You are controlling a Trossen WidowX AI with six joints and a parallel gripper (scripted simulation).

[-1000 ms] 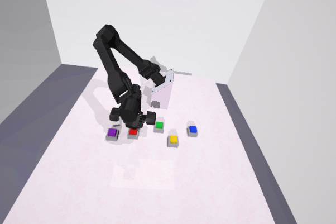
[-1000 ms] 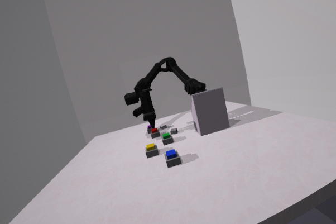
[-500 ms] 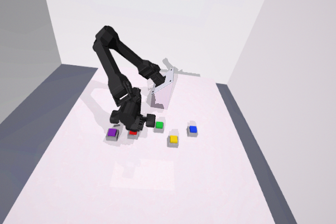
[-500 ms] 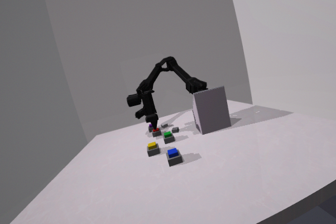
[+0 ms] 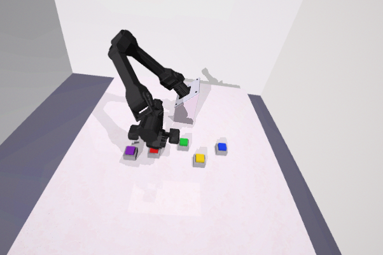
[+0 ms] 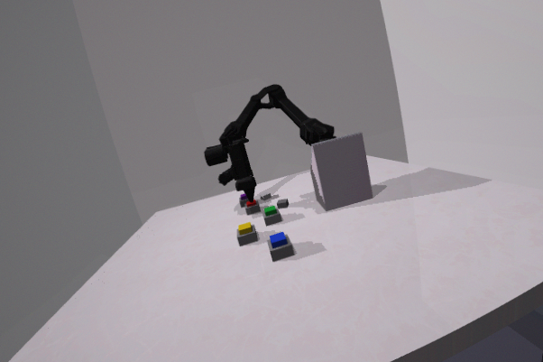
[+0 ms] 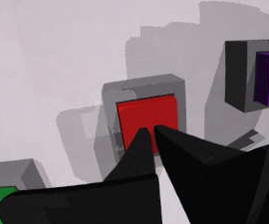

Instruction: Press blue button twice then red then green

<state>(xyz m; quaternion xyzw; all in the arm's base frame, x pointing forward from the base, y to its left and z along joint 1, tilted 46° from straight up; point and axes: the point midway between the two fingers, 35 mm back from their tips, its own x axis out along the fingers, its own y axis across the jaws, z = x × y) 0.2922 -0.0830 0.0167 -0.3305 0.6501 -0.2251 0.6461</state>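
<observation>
My gripper tip is now 10 mm above the red button. From my gripper tip the other things lie so: grey block 100 mm behind, 20 mm to the left, 20 mm below; purple button 30 mm ahead, 90 mm to the right; white block 40 mm behind, 100 mm to the right, 20 mm below.
</observation>
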